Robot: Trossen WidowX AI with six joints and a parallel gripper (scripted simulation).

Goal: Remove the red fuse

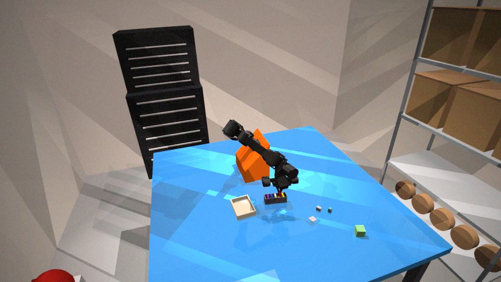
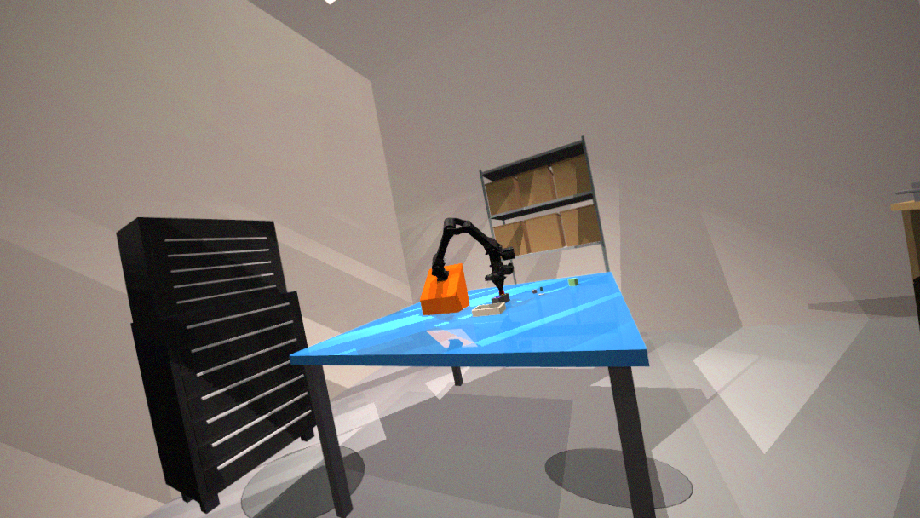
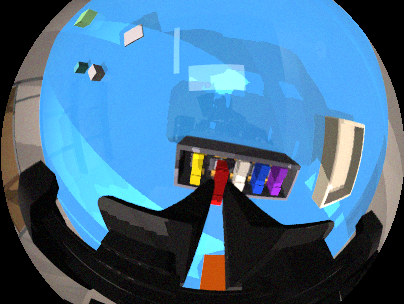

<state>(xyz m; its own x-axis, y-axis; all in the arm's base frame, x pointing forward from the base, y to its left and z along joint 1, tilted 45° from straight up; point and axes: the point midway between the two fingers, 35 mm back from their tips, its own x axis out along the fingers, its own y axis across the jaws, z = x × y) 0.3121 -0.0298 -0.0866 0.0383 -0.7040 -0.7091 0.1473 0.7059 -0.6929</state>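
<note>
The tan tray lies 21 cm to the right of my gripper tip and 6 cm below it. From my gripper tip the other things lie so: grey tile (18 cm ahead, 11 cm to the left, 6 cm below); then red fuse (1 cm below); then green cube (32 cm ahead, 28 cm to the left, 4 cm below).
</note>
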